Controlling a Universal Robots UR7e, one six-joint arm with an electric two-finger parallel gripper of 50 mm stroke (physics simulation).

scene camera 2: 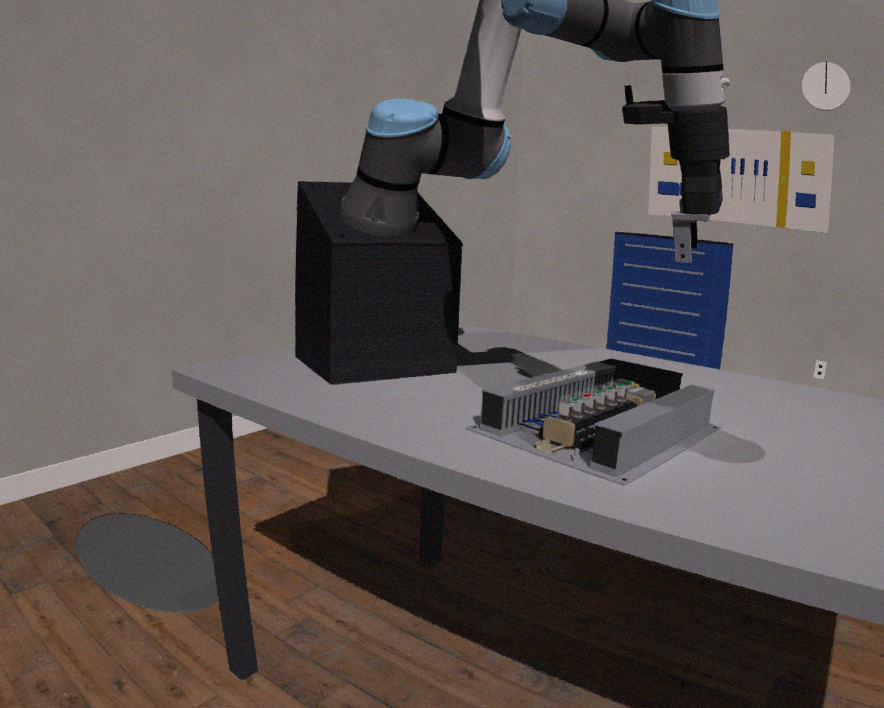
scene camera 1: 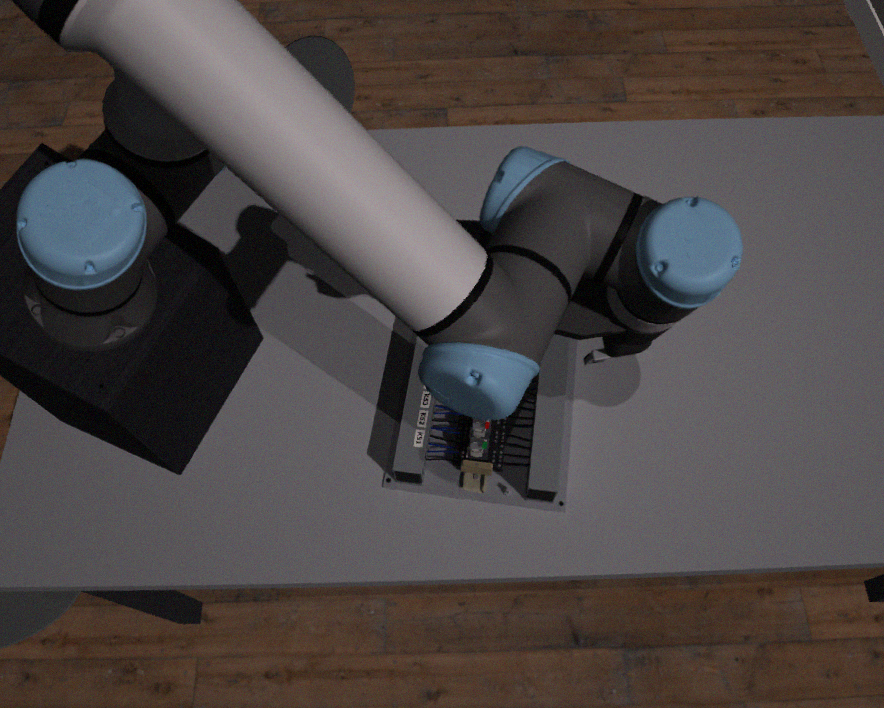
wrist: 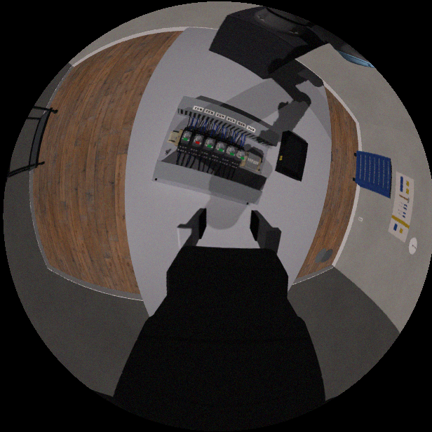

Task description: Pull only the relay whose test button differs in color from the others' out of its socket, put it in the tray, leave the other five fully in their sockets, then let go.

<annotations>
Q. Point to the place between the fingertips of my gripper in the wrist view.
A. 228, 218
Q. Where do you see a beige end block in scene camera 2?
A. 562, 432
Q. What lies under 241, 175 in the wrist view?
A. A mounting plate.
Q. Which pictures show my gripper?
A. Scene camera 2, scene camera 1 and the wrist view: all of them.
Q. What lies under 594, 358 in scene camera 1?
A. My gripper.
</annotations>
